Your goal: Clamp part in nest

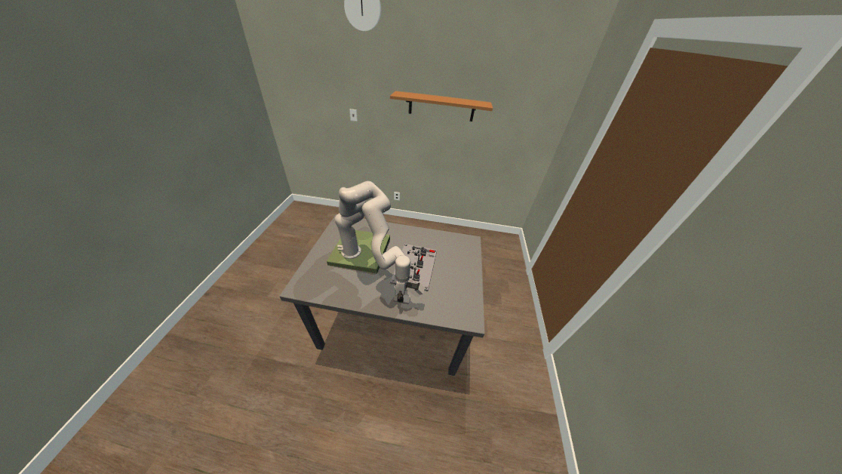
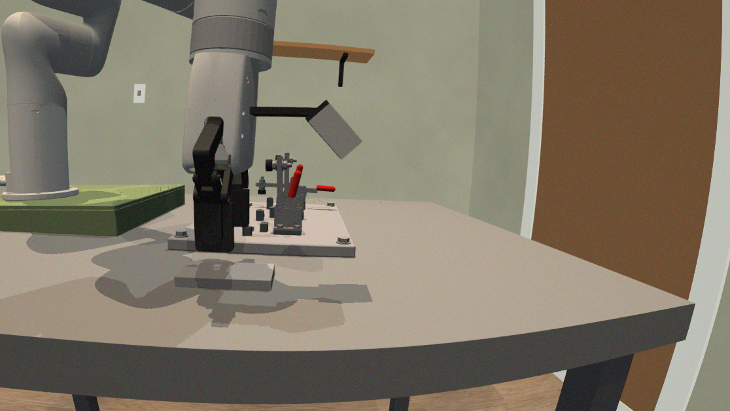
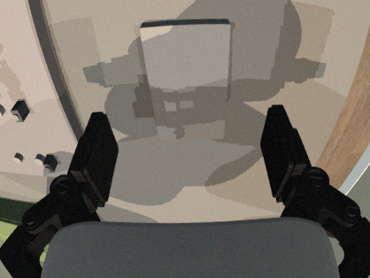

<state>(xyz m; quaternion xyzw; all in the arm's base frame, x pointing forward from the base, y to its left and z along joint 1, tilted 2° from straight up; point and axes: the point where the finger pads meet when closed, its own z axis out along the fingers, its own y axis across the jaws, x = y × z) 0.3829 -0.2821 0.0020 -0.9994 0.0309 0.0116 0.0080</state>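
My gripper is now 50 mm above the flat grey part. Round my hand: fixture plate: 260 mm to the left, 40 mm below, 40 mm ahead.
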